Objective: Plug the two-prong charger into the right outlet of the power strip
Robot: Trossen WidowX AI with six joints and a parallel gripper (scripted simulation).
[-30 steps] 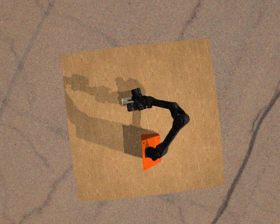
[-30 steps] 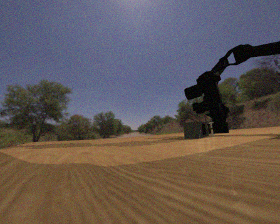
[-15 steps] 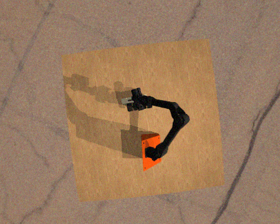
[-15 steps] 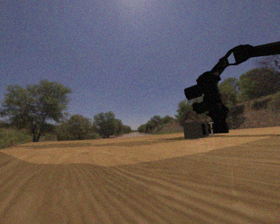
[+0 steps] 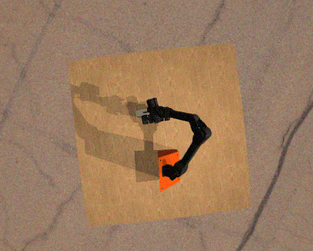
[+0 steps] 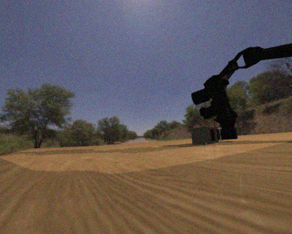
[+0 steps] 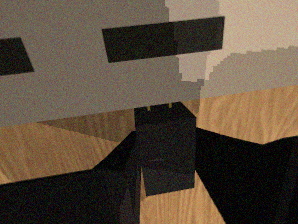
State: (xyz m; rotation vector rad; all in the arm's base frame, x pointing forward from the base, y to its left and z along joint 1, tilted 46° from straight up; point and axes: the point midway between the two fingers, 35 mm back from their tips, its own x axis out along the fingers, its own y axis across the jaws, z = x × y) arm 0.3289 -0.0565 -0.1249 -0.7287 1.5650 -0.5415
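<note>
Now: the two-prong charger 20 mm ahead of my gripper tip and 10 mm above it.
</note>
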